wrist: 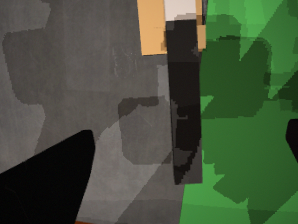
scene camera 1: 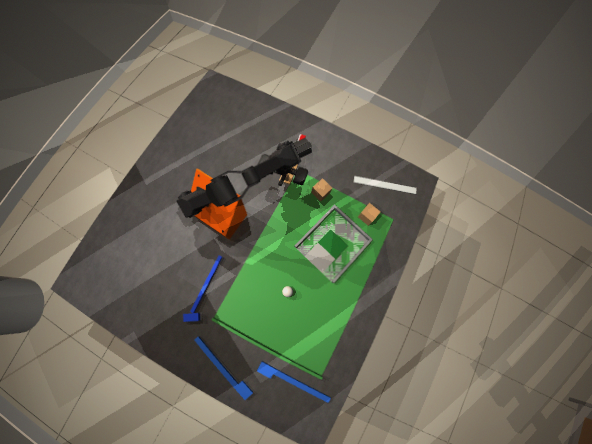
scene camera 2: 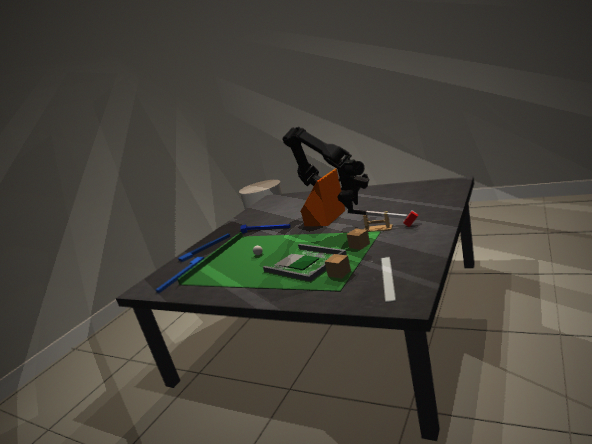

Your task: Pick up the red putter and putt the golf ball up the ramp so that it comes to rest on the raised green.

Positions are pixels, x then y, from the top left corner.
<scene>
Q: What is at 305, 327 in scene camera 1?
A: A green mat.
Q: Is my gripper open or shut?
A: Open.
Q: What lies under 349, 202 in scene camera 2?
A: My gripper.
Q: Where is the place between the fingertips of my gripper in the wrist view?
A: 191, 134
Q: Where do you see a green mat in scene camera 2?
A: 237, 266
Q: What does my gripper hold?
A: Nothing.
</scene>
